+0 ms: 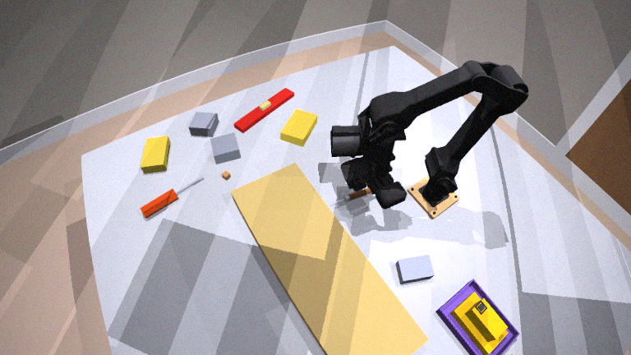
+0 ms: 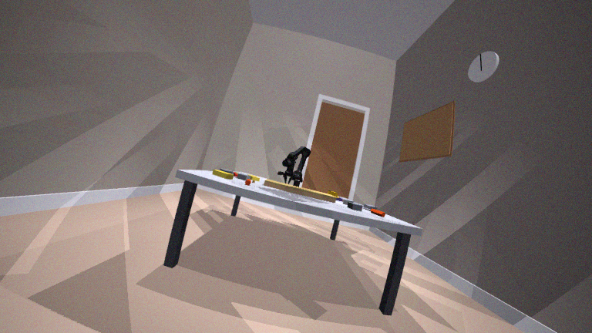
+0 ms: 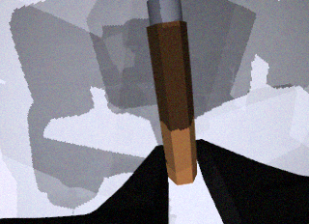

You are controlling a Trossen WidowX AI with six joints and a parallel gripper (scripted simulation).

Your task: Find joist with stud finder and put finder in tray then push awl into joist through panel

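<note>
The awl is 6 cm ahead of my gripper tip and 1 cm to the right of it. From my gripper tip the other things lie so: yellow stud finder (39 cm to the left, 2 cm behind, 2 cm above); grey block (22 cm to the left, 3 cm ahead, 1 cm below); small brown cube (30 cm ahead, 22 cm to the right, 2 cm below).
</note>
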